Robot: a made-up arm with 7 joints. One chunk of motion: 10 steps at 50 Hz.
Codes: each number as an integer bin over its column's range. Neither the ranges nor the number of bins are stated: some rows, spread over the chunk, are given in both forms.
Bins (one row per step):
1: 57 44 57 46 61 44 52
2: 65 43 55 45 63 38 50
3: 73 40 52 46 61 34 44
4: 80 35 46 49 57 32 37
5: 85 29 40 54 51 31 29
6: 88 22 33 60 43 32 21
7: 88 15 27 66 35 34 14
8: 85 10 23 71 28 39 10
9: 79 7 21 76 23 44 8
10: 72 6 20 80 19 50 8
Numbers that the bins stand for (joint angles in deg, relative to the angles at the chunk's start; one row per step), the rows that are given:
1: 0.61 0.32 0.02 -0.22 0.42 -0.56 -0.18
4: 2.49 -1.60 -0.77 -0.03 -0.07 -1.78 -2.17
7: 3.14 -5.87 -2.13 1.02 -2.77 -1.58 -5.21
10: 1.83 -7.79 -2.63 1.89 -4.73 0.06 -6.01
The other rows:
2: 1.26 0.10 -0.12 -0.28 0.67 -1.17 -0.44
3: 1.92 -0.54 -0.34 -0.22 0.42 -1.58 -1.24
5: 2.90 -2.88 -1.20 0.28 -0.81 -1.88 -3.23
6: 3.14 -4.38 -1.70 0.65 -1.79 -1.78 -4.29
8: 2.90 -6.94 -2.42 1.33 -3.63 -1.07 -5.74
9: 2.41 -7.58 -2.56 1.64 -4.24 -0.56 -6.01

